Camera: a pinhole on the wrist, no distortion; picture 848 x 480 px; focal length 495.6 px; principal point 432.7 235.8 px. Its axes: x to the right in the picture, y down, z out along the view. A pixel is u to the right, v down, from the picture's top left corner.
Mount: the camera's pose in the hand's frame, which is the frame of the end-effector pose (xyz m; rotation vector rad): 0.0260 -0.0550 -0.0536 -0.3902 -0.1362 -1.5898
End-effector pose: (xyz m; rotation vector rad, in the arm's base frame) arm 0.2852 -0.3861 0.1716 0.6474 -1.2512 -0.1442
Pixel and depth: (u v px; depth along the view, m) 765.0 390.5 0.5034
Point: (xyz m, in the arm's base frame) -0.0345 -0.8701 0.3531
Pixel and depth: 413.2 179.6 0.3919
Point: -0.0068 -0.4519 0.3083
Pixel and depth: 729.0 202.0 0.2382
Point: 0.1291 -0.5796 0.1877
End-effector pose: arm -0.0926 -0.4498 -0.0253 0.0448 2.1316 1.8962
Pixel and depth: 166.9 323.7 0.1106
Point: -0.1536 -0.4053 -0.0055
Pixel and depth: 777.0 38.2 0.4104
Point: 0.1101 -0.0561 -0.2305
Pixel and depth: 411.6 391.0 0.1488
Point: -0.1666 -0.3563 -0.0548
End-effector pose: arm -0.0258 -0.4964 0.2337 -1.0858 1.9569 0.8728
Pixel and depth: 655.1 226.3 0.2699
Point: 0.0851 -0.3601 0.0418
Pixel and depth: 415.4 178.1 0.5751
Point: -0.0549 -0.0558 -0.0268
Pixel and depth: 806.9 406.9 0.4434
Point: 0.2081 -0.3263 -0.2489
